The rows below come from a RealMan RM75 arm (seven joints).
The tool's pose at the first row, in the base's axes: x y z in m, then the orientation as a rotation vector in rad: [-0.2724 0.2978 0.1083 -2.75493 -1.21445 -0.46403]
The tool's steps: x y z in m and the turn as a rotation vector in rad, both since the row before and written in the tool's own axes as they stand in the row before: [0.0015 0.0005 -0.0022 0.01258 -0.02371 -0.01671]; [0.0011 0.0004 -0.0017 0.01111 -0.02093 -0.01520]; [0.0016 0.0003 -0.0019 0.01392 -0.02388 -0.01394]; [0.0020 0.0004 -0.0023 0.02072 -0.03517 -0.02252]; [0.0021 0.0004 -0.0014 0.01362 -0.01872 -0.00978]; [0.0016 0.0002 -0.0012 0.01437 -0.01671 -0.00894]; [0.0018 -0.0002 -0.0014 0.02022 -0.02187 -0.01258]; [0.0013 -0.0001 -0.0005 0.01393 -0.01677 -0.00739]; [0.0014 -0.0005 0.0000 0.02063 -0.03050 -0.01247]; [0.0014 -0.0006 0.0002 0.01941 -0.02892 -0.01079]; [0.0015 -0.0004 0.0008 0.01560 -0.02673 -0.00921]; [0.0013 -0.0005 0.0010 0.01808 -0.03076 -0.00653]
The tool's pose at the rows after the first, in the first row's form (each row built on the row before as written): [-0.2716 0.2981 0.1109 -2.74956 -1.24219 -0.42497]; [-0.2710 0.2983 0.1129 -2.74402 -1.26708 -0.39043]; [-0.2701 0.2989 0.1152 -2.73785 -1.29017 -0.34972]; [-0.2689 0.2997 0.1179 -2.72631 -1.32636 -0.28965]; [-0.2675 0.3008 0.1197 -2.71876 -1.34166 -0.25555]; [-0.2665 0.3017 0.1212 -2.70974 -1.35487 -0.22353]; [-0.2657 0.3030 0.1229 -2.69571 -1.37267 -0.18076]; [-0.2650 0.3040 0.1236 -2.68727 -1.38340 -0.14901]; [-0.2646 0.3054 0.1238 -2.67559 -1.40252 -0.09472]; [-0.2643 0.3069 0.1238 -2.66447 -1.41879 -0.04334]; [-0.2638 0.3085 0.1232 -2.65588 -1.43323 0.00249]; [-0.2636 0.3100 0.1223 -2.64801 -1.44396 0.05566]
